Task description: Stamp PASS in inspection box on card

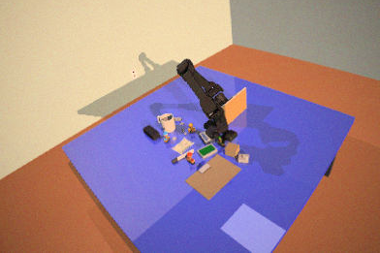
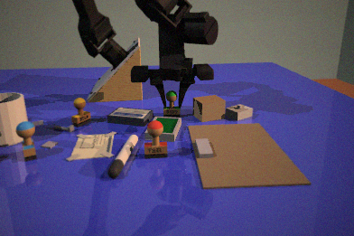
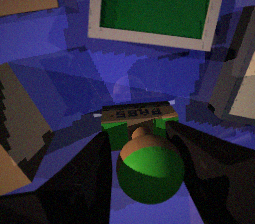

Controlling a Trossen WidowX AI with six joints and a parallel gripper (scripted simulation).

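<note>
The green ink pad lies 8 cm ahead of my gripper tip, 4 cm to the right of it and 2 cm below it. The rest, counted from my gripper tip: flat box: 10 cm to the right, 1 cm below; red-knobbed stamp: 18 cm ahead, 7 cm to the right; cardboard cube: 2 cm ahead, 8 cm to the left.
</note>
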